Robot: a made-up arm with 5 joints. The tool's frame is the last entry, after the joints. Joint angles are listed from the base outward. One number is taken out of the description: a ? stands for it. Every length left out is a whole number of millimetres.
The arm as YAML. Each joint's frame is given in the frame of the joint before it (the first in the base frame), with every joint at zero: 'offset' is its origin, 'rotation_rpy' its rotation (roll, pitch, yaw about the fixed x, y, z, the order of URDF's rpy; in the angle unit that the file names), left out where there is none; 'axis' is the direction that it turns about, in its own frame. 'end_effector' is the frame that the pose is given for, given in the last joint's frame.
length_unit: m
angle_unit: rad
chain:
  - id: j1
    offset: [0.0, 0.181, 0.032]
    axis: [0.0, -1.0, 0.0]
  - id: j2
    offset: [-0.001, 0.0, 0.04]
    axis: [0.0, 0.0, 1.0]
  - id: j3
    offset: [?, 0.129, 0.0]
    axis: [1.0, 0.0, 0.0]
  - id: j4
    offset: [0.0, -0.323, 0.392]
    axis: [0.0, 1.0, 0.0]
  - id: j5
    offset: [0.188, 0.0, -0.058]
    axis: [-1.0, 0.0, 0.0]
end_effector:
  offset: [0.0, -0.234, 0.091]
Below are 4 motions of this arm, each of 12 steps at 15 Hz.
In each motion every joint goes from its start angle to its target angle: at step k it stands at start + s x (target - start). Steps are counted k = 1, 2, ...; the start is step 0. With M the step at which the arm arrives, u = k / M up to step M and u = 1 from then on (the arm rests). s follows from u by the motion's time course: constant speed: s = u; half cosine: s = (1 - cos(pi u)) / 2; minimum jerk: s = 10 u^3 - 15 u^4 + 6 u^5.
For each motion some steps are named. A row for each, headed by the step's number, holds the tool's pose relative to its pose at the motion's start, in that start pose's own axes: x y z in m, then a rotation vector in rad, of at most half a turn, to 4 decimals.
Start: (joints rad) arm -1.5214 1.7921 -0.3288 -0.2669 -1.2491
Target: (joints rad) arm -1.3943 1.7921 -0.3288 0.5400 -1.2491
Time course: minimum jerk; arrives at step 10
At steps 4, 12:
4: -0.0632 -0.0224 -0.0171 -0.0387 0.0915 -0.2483
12: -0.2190 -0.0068 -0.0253 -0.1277 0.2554 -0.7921

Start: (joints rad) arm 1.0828 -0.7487 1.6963 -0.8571 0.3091
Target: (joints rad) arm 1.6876 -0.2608 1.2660 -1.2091 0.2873
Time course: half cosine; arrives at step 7
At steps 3, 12:
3: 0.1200 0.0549 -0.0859 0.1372 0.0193 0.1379
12: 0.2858 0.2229 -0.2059 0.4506 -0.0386 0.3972

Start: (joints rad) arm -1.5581 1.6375 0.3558 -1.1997 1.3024
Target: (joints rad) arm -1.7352 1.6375 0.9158 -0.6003 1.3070
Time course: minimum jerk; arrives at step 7
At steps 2, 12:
2: -0.0144 0.0092 -0.0718 0.0429 0.1164 0.0563
12: -0.2480 0.1575 -0.4209 0.4657 0.7079 0.3895

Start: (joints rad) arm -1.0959 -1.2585 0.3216 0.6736 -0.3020
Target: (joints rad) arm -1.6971 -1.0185 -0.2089 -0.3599 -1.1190
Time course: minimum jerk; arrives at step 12
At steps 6, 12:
6: -0.0247 0.2661 0.1531 -0.1374 -0.3850 0.0649
12: 0.1075 0.6111 0.1468 -0.3238 -0.4352 0.4459

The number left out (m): -0.14
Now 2 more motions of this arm.
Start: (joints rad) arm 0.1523 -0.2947 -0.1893 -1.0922 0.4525
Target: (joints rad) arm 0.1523 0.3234 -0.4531 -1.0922 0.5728
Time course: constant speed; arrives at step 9
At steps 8, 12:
8: 0.0909 0.0799 0.0475 0.2558 -0.3599 0.3075
12: 0.0935 0.0850 0.0598 0.2871 -0.4131 0.3364

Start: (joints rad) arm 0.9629 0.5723 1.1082 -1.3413 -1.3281
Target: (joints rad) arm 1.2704 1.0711 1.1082 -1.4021 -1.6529
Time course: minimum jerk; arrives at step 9
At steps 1, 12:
1: 0.0011 -0.0031 -0.0033 0.0084 0.0037 -0.0023
12: 0.0083 -0.1779 -0.3448 0.6764 0.3305 -0.2672

